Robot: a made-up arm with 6 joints.
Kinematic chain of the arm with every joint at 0, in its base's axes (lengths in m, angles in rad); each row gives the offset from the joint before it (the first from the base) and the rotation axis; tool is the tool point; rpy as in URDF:
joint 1: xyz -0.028 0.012 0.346 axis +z
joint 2: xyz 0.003 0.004 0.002 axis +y
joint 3: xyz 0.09 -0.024 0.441 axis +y
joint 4: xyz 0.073 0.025 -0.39 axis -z
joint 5: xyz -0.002 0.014 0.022 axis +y
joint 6: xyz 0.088 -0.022 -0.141 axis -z
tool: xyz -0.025 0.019 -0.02 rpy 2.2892 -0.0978 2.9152
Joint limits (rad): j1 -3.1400..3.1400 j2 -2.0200..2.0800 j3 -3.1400..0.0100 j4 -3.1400..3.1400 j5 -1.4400..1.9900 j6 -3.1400..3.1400
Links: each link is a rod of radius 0.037 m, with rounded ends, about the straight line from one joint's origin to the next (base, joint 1, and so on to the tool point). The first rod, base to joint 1, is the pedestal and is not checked.
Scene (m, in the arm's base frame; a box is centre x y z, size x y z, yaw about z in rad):
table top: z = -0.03
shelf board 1: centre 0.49 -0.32 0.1 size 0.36 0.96 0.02 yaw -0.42
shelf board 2: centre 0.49 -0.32 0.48 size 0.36 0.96 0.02 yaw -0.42
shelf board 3: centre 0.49 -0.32 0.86 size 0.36 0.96 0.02 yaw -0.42
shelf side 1: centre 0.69 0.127 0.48 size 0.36 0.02 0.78 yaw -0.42
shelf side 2: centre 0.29 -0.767 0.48 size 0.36 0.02 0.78 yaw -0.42
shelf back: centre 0.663 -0.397 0.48 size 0.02 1 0.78 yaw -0.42
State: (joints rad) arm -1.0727 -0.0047 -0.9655 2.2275 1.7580 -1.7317
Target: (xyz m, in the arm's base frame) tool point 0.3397 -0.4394 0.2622
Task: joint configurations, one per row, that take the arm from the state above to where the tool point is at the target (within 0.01 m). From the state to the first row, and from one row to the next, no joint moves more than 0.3 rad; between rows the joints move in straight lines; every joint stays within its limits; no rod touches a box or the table.
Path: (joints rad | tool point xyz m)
1: -1.2689 -0.1982 -0.7664 2.1790 1.8293 -1.7072 | 0.2570 -0.3319 0.6908
2: -1.4650 -0.3917 -0.5672 2.1305 1.9006 -1.6827 | 0.1780 -0.2790 0.6821
3: -1.5245 -0.1361 -0.4745 2.1324 1.7646 -1.7035 | 0.1603 -0.3572 0.5406
4: -1.5841 0.1195 -0.3819 2.1343 1.6287 -1.7242 | 0.1320 -0.3746 0.3926
5: -1.6436 0.3752 -0.2892 2.1362 1.4927 -1.7450 | 0.1038 -0.3341 0.2622
6: -1.4006 0.4846 -0.5496 2.1865 1.5314 -1.7540 | 0.2029 -0.4078 0.2579
7: -1.1576 0.5941 -0.8101 2.2368 1.5701 -1.7631 | 0.3397 -0.4394 0.2622

